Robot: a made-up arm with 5 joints.
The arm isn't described. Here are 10 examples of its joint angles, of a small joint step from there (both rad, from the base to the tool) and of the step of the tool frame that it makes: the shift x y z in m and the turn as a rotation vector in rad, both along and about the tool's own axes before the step.
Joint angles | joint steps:
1: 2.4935 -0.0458 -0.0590 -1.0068 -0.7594 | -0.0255 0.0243 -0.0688 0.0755 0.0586
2: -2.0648 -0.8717 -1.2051 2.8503 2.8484 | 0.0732 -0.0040 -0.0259 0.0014 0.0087
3: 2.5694 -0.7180 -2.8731 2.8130 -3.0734 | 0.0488 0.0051 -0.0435 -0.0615 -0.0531
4: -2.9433 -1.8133 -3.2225 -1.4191 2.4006 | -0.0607 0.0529 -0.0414 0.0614 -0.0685
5: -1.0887 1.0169 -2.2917 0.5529 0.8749 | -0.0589 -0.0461 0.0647 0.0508 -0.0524
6: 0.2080 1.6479 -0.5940 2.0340 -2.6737 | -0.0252 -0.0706 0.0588 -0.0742 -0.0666
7: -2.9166 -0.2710 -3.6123 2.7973 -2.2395 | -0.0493 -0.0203 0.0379 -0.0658 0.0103
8: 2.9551 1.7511 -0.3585 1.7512 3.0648 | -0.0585 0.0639 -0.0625 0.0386 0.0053
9: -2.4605 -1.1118 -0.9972 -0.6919 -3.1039 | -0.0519 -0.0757 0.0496 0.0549 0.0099
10: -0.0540 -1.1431 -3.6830 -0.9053 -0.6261 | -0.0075 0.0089 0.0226 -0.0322 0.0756
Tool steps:
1: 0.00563 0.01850 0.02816 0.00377 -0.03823 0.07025
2: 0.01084 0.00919 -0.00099 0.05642 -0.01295 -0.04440
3: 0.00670 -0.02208 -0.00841 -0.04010 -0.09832 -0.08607
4: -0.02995 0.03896 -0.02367 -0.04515 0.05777 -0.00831
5: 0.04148 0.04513 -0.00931 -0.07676 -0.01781 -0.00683
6: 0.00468 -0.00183 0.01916 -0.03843 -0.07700 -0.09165
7: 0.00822 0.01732 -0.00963 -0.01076 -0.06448 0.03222
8: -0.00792 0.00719 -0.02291 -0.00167 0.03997 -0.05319
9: -0.01806 0.00325 -0.02472 0.01926 0.02800 -0.03876
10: -0.00604 -0.01213 -0.01440 0.00288 0.00276 0.08199
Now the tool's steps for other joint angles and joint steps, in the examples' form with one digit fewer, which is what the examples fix.
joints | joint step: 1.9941 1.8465 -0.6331 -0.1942 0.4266 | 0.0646 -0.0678 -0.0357 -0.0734 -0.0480
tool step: 0.0465 -0.0208 -0.0435 0.0216 0.1831 -0.0865
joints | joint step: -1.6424 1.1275 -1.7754 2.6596 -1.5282 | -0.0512 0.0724 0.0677 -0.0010 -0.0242
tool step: -0.0306 0.0816 0.0132 0.1404 0.0405 -0.0492
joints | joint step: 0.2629 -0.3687 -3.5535 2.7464 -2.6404 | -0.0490 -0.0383 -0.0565 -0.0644 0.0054
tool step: 0.0490 -0.0019 -0.0323 -0.0360 -0.1619 0.0206
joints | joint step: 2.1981 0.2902 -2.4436 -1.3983 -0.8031 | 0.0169 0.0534 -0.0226 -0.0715 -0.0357
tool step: -0.0057 -0.0177 -0.0365 -0.0346 0.0226 -0.0203
